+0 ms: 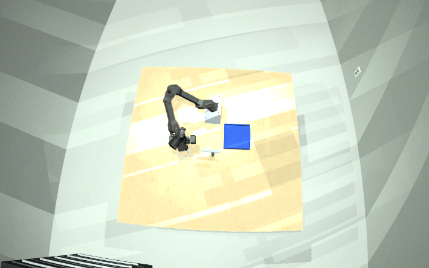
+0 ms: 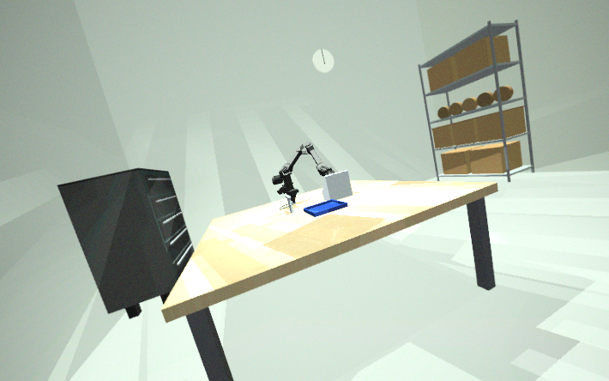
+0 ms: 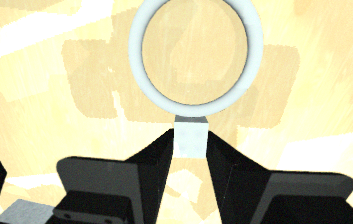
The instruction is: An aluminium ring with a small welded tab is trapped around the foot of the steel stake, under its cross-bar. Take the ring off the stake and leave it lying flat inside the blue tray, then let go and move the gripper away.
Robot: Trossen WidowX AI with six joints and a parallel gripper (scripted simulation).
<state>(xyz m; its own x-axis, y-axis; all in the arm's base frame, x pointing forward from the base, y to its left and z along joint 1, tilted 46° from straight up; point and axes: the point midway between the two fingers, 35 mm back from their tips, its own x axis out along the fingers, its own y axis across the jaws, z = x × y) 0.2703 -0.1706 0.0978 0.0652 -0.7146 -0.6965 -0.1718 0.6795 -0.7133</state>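
Now: gripper tip 50 mm short of the aluminium ring and 10 mm to the right of it. The rest, counted from my gripper tip: blue tray: 110 mm behind, 370 mm to the left, 10 mm below.
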